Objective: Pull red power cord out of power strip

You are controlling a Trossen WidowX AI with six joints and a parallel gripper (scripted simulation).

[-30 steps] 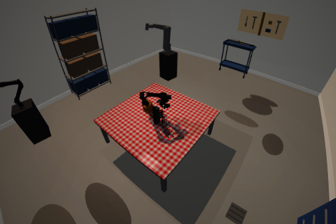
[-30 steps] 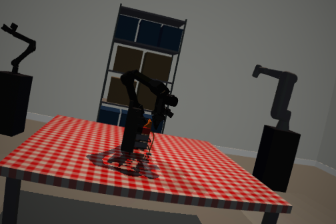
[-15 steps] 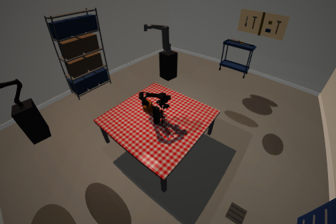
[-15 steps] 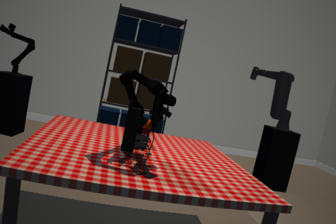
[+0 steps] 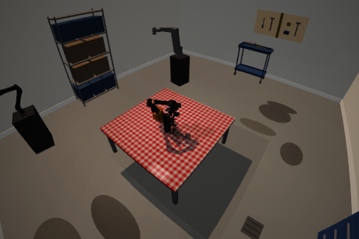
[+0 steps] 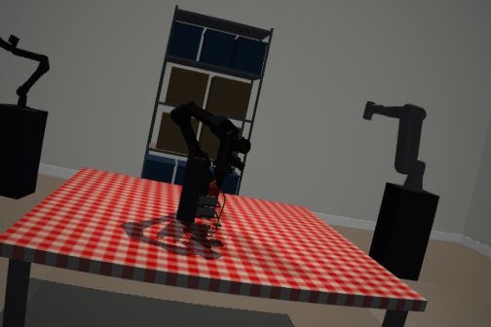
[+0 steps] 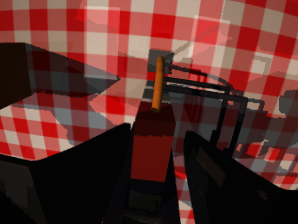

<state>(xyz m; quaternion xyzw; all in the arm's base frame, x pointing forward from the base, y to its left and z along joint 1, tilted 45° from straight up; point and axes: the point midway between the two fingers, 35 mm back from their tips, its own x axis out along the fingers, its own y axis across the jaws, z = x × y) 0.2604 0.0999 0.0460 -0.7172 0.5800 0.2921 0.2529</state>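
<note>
Now: the red plug 10 mm ahead of my gripper tip, 30 mm to the right of it and 10 mm below it.
</note>
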